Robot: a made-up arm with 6 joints. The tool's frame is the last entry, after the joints.
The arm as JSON. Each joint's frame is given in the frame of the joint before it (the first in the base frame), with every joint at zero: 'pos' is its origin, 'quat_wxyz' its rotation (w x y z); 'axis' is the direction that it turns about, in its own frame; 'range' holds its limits. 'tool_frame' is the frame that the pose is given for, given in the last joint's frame.
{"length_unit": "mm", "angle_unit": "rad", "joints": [
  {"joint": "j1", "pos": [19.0, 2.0, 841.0], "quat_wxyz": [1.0, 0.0, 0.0, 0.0], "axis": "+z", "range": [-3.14, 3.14]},
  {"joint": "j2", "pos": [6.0, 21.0, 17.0], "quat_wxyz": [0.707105, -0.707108, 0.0, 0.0], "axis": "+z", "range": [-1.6, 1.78]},
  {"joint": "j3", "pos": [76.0, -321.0, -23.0], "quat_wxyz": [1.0, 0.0, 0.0, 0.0], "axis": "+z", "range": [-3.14, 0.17]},
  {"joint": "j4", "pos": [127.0, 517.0, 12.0], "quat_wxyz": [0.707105, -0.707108, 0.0, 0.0], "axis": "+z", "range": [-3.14, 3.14]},
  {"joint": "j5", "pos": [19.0, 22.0, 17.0], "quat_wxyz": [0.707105, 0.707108, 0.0, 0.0], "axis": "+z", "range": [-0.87, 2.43]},
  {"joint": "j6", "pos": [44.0, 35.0, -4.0], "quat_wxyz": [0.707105, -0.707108, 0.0, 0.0], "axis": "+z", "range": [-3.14, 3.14]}
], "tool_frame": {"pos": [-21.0, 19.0, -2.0], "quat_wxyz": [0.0, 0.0, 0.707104, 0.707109]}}
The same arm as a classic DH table. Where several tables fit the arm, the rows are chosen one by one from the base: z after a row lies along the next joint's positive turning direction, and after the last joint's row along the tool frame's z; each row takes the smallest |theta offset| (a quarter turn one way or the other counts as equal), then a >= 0, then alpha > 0; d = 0 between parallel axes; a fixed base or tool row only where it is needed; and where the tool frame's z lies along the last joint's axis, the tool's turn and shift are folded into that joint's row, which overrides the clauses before.
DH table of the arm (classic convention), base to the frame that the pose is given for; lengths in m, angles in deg. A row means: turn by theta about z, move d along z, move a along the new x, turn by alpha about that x. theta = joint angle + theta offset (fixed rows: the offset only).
base (fixed): d 0; theta offset 6.01; a 0.0191; alpha 0
j1: d 0.858; theta offset -6.01; a 0.006; alpha -90
j2: d 0; theta offset -76.68; a 0.3299; alpha 0
j3: d 0.01; theta offset 76.68; a 0.127; alpha -90
j4: d 0.534; theta offset 0; a 0.019; alpha 90
j5: d -0.026; theta offset 0; a 0.044; alpha -90
j6: d 0.033; theta offset 0; a -0.021; alpha -90
tool (fixed): d 0.019; theta offset 180; a 0; alpha 0
Joint limits (deg, base to tool): -179.91..179.91 -91.67..101.99 -179.91..9.74 -179.91..179.91 -49.85..139.23 -179.91..179.91

